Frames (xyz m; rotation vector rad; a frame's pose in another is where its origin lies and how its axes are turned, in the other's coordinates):
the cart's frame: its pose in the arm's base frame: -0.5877 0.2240 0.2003 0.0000 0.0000 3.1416
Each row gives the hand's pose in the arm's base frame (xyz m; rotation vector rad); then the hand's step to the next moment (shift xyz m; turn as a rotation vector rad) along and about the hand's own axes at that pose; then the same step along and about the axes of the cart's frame.
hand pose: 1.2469 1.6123 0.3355 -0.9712 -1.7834 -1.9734
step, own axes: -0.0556 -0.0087 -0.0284 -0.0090 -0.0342 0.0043
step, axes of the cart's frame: -0.0269 0.0374 -0.0431 0.0140 -0.0083 -0.0317
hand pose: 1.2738 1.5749 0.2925 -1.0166 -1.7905 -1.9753
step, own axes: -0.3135 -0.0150 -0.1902 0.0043 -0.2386 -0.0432
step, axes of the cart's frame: -0.1551 0.2539 -0.2148 0.1677 -0.0046 -0.1752
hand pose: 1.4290 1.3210 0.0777 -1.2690 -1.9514 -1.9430
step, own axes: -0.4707 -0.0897 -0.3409 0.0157 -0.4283 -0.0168
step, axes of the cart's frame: -0.0907 0.5007 -0.2948 0.2780 -0.0647 -0.3202
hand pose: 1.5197 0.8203 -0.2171 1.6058 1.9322 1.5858
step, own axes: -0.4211 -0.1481 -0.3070 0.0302 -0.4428 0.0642
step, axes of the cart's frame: 0.1290 0.4939 -0.1815 0.2373 -0.1267 -0.3588
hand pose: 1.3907 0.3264 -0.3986 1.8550 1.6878 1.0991
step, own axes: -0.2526 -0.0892 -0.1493 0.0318 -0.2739 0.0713
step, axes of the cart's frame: 0.1617 0.2565 -0.0457 0.1232 -0.0975 -0.2376
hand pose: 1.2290 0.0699 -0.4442 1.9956 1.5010 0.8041
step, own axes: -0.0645 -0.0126 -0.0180 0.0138 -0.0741 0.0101
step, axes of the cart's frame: 0.0350 0.0581 -0.0062 0.0388 -0.0319 -0.0571
